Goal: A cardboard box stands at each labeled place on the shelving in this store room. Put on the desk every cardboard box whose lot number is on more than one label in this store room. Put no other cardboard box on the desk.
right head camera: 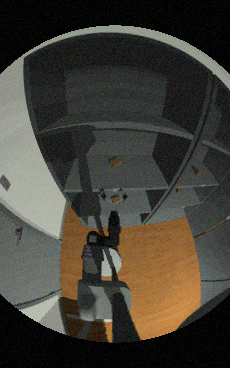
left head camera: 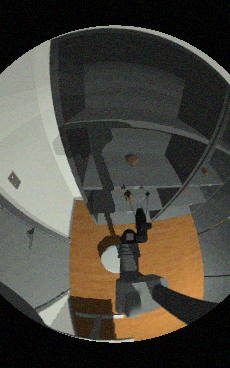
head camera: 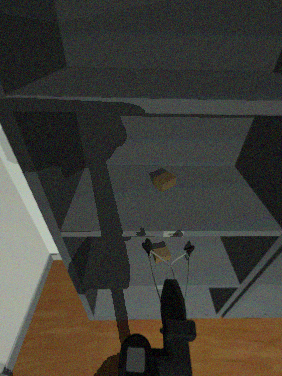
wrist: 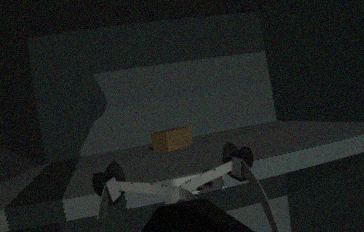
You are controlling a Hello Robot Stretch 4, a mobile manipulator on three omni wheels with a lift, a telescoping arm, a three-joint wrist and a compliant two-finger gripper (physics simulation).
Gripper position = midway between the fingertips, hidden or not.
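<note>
I can see my gripper [head camera: 167,240], and it's there in the wrist view [wrist: 173,165] too.
</note>
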